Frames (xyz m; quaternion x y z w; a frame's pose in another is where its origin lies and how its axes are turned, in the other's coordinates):
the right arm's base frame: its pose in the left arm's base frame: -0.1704 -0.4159 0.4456 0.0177 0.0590 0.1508 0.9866
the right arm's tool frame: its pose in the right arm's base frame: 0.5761 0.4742 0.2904 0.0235 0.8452 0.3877 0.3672
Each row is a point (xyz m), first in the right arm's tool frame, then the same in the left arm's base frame.
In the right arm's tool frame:
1: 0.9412 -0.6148 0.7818
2: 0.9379 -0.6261 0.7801
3: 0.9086 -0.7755 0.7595
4: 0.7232 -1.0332 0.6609
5: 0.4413 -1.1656 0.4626
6: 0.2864 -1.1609 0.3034
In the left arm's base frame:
1: -0.0347 0.5734 -0.5879
2: -0.0285 0.5651 -0.5938
3: 0.0425 0.4587 -0.6788
4: 0.2579 0.2105 -0.7290
5: 0.4754 -0.0551 -0.5930
6: 0.5489 -0.1966 -0.4383

